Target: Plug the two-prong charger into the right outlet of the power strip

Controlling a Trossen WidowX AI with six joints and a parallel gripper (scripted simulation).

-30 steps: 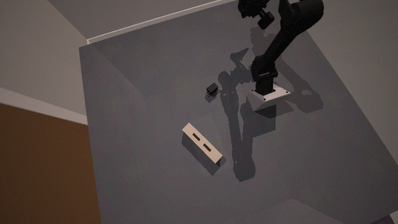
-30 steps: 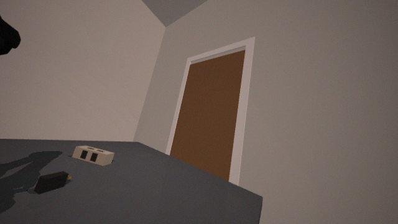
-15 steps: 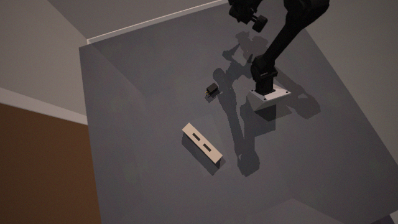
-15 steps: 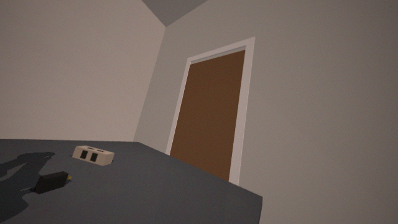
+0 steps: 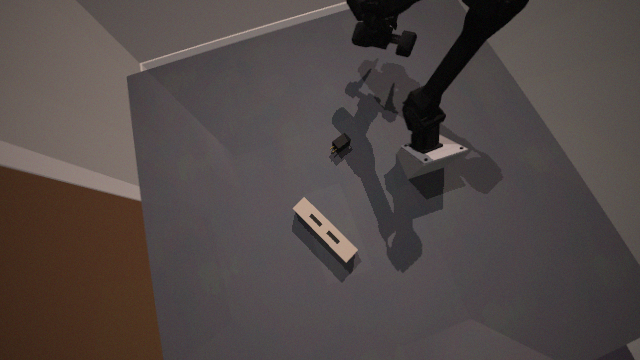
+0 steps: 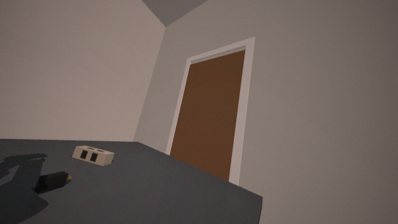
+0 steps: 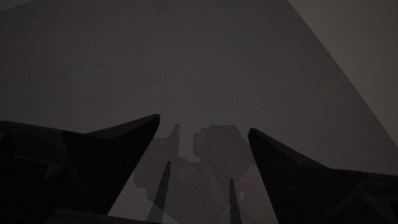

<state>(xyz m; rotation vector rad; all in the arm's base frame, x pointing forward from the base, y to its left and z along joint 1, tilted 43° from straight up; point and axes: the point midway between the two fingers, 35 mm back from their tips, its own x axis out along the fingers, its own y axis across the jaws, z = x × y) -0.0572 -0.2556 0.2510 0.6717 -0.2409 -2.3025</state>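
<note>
My gripper tip is now 290 mm short of the dark two-prong charger, 250 mm to the right of it and 40 mm above it.
</note>
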